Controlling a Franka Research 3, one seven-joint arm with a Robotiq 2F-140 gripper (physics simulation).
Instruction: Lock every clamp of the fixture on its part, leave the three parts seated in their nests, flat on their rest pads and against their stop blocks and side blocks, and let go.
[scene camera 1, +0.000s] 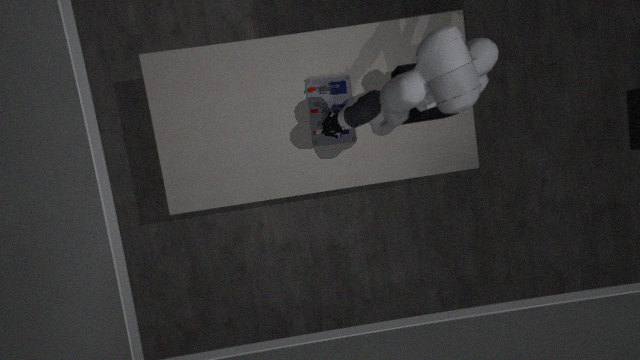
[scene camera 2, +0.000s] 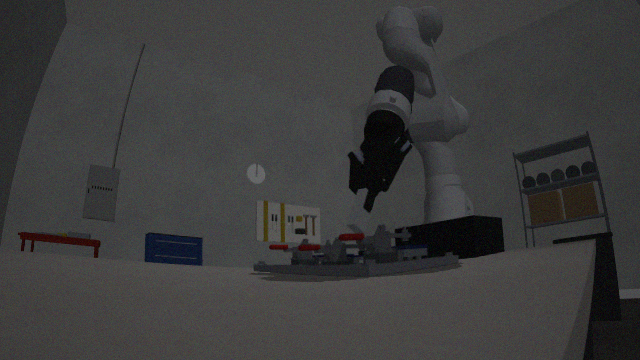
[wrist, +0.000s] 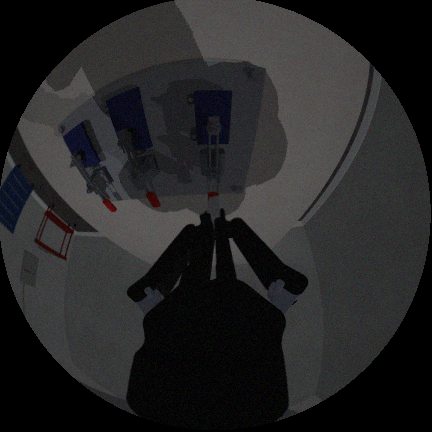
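Note:
The grey fixture plate (scene camera 1: 320, 142) (scene camera 2: 320, 270) (wrist: 252, 100) bears three blue parts: left (wrist: 75, 137), middle (wrist: 122, 107) and right (wrist: 205, 102) in the wrist view. Each part has a clamp arm over it. The red handles, left (scene camera 1: 311, 89) (scene camera 2: 278, 247) (wrist: 110, 205), middle (scene camera 1: 314, 111) (scene camera 2: 309, 247) (wrist: 153, 199) and right (scene camera 2: 351, 236) (wrist: 213, 194), lie about level. Locking and exact seating cannot be told. My gripper (scene camera 1: 320, 132) (scene camera 2: 357, 225) (wrist: 215, 203) is shut and empty, its pale tips at or just above the right handle; contact is unclear.
The fixture stands on the pale table (scene camera 1: 225, 125) (scene camera 2: 200, 310). The black robot base (scene camera 2: 450, 237) is behind it. A red bench (scene camera 2: 60, 240), a blue cabinet (scene camera 2: 173, 249) and a shelf rack (scene camera 2: 555, 148) stand in the background.

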